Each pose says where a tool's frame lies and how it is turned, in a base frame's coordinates. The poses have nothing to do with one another.
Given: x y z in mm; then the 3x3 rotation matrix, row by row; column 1 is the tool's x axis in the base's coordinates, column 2 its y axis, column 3 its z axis. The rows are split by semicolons.
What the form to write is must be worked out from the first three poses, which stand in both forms.
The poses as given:
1: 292, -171, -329; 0.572, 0.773, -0.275; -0.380, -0.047, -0.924; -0.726, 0.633, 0.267
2: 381, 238, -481; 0.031, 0.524, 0.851; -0.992, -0.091, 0.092; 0.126, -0.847, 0.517
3: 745, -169, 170; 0.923, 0.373, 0.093; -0.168, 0.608, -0.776; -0.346, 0.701, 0.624
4: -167, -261, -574; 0.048, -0.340, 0.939; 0.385, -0.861, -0.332; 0.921, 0.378, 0.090
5: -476, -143, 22; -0.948, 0.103, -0.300; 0.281, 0.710, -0.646; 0.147, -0.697, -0.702
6: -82, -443, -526; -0.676, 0.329, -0.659; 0.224, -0.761, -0.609; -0.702, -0.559, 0.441
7: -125, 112, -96; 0.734, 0.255, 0.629; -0.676, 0.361, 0.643; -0.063, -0.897, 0.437
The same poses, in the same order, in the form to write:
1:
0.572, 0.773, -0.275, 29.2
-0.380, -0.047, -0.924, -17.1
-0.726, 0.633, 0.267, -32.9
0, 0, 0, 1

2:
0.031, 0.524, 0.851, 38.1
-0.992, -0.091, 0.092, 23.8
0.126, -0.847, 0.517, -48.1
0, 0, 0, 1

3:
0.923, 0.373, 0.093, 74.5
-0.168, 0.608, -0.776, -16.9
-0.346, 0.701, 0.624, 17.0
0, 0, 0, 1

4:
0.048, -0.340, 0.939, -16.7
0.385, -0.861, -0.332, -26.1
0.921, 0.378, 0.090, -57.4
0, 0, 0, 1

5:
-0.948, 0.103, -0.300, -47.6
0.281, 0.710, -0.646, -14.3
0.147, -0.697, -0.702, 2.2
0, 0, 0, 1

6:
-0.676, 0.329, -0.659, -8.2
0.224, -0.761, -0.609, -44.3
-0.702, -0.559, 0.441, -52.6
0, 0, 0, 1

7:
0.734, 0.255, 0.629, -12.5
-0.676, 0.361, 0.643, 11.2
-0.063, -0.897, 0.437, -9.6
0, 0, 0, 1

